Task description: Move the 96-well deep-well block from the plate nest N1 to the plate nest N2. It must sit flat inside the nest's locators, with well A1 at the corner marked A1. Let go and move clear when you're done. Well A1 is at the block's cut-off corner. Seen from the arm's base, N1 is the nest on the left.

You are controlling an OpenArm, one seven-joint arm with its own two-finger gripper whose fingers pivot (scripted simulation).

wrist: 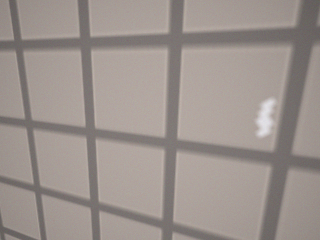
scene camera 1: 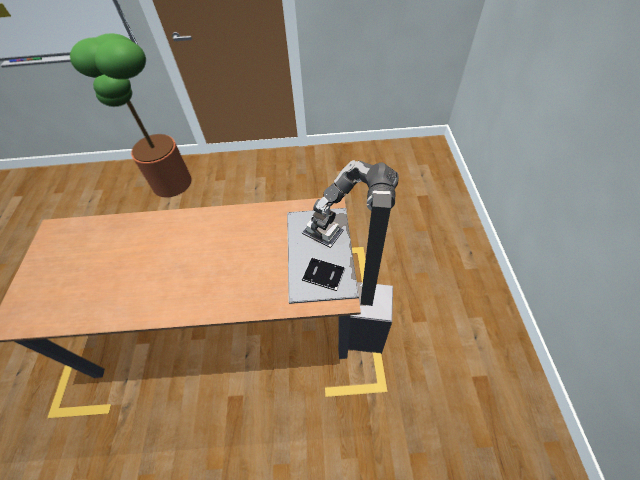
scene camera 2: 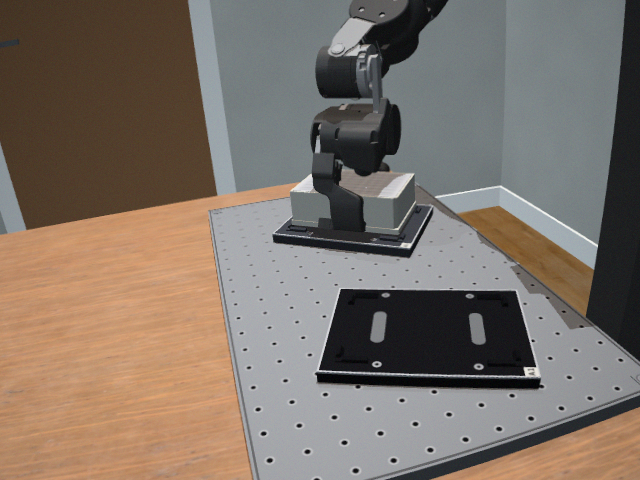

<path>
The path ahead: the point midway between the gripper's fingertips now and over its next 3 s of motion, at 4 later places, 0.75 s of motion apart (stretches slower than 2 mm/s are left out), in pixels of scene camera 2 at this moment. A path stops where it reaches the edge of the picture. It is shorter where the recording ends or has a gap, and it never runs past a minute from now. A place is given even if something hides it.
My gripper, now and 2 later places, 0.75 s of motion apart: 355, 214; 355, 216; 356, 203
</path>
